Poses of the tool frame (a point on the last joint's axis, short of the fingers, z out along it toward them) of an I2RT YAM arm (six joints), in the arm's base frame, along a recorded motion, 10 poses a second.
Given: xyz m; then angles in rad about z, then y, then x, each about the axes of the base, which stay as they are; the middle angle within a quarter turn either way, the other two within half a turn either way.
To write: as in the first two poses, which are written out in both.
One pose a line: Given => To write
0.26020, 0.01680, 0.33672, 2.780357, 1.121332, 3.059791 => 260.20, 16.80, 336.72, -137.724, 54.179, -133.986
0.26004, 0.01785, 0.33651, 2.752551, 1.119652, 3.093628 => 260.04, 17.85, 336.51, -138.498, 54.445, -133.929
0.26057, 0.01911, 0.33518, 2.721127, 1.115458, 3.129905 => 260.57, 19.11, 335.18, -139.374, 54.593, -133.862
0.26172, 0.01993, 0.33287, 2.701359, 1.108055, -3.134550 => 261.72, 19.93, 332.87, -139.971, 54.340, -133.846
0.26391, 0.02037, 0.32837, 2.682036, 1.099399, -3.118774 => 263.91, 20.37, 328.37, -140.473, 53.941, -133.747
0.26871, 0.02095, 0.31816, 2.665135, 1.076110, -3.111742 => 268.71, 20.95, 318.16, -141.538, 52.696, -134.117
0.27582, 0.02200, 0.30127, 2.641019, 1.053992, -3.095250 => 275.82, 22.00, 301.27, -142.688, 51.642, -134.308
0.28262, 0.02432, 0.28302, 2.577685, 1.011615, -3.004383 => 282.62, 24.32, 283.02, -147.621, 51.519, -136.099
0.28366, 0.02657, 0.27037, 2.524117, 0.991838, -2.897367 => 283.66, 26.57, 270.37, -152.780, 53.342, -138.350
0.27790, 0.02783, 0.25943, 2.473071, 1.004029, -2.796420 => 277.90, 27.83, 259.43, -155.849, 56.378, -139.547
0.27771, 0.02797, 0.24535, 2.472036, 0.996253, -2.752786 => 277.71, 27.97, 245.35, -159.816, 57.602, -142.684
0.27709, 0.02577, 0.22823, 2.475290, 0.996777, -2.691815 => 277.09, 25.77, 228.23, -165.592, 59.676, -147.723
